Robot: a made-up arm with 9 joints.
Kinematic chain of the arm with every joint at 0, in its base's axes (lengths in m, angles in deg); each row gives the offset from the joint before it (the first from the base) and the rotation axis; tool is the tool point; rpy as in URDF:
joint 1: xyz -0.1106 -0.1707 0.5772 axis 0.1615 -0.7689 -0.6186
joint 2: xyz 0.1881 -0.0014 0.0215 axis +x
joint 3: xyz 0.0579 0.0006 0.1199 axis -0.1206 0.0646 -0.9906
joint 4: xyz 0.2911 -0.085 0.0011 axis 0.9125 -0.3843 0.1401
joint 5: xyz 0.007 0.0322 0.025 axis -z
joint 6: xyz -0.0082 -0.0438 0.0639 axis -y
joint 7: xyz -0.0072 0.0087 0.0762 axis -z
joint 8: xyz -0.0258 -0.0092 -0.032 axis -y
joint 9: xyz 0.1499 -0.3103 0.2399 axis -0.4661 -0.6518 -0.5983
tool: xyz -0.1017 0.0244 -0.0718 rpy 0 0 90
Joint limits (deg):
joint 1: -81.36..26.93
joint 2: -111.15..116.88
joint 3: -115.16..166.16
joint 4: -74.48..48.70
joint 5: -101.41..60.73
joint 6: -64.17..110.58
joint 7: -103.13..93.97
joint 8: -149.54..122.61
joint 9: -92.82..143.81
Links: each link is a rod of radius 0.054 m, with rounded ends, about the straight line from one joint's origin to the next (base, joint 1, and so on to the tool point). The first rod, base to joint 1, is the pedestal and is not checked.
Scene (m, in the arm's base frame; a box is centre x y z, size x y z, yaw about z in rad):
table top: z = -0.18
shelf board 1: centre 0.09 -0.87 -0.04 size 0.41 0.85 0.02 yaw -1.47
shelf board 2: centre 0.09 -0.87 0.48 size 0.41 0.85 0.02 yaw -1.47
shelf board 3: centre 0.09 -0.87 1 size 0.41 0.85 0.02 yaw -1.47
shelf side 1: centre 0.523 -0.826 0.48 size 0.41 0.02 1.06 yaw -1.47
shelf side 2: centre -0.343 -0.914 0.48 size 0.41 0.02 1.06 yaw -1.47
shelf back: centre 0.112 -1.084 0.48 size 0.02 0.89 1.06 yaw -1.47
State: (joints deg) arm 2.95 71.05 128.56 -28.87 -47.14 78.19 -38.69 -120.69 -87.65
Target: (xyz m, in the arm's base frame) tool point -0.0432 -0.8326 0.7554
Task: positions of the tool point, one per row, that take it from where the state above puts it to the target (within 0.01 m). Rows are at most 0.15 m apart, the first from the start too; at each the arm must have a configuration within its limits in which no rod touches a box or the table.
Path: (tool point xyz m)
1: -0.1456 -0.7489 0.1576
2: -0.1663 -0.6213 0.1538
3: -0.1709 -0.4802 0.1896
4: -0.2259 -0.5293 0.3071
5: -0.2319 -0.5583 0.4400
6: -0.1979 -0.5572 0.5682
7: -0.1408 -0.5232 0.6761
8: -0.0807 -0.4621 0.7554
9: -0.0548 -0.5499 0.7625
10: -0.0368 -0.6362 0.7621
11: -0.0268 -0.7151 0.7577
12: -0.0274 -0.7818 0.7540
13: -0.0432 -0.8326 0.7555

